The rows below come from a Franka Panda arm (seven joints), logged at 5 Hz.
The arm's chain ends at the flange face. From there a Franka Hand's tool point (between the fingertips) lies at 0.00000 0.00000 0.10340 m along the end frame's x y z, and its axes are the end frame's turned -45 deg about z.
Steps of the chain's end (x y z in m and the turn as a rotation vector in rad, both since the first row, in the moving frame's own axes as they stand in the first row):
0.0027 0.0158 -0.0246 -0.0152 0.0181 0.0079
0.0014 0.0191 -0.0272 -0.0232 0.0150 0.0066
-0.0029 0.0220 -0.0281 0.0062 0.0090 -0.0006
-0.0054 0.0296 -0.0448 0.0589 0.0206 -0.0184
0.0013 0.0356 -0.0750 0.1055 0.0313 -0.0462
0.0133 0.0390 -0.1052 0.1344 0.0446 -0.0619
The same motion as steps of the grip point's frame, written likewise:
-0.0091 0.0155 -0.0246 -0.0235 0.0021 0.0079
-0.0131 0.0173 -0.0272 -0.0270 -0.0058 0.0066
-0.0165 0.0137 -0.0281 -0.0020 0.0107 -0.0006
-0.0190 0.0143 -0.0450 0.0271 0.0562 -0.0184
-0.0144 0.0204 -0.0756 0.0525 0.0967 -0.0462
-0.0053 0.0300 -0.1062 0.0635 0.1266 -0.0619

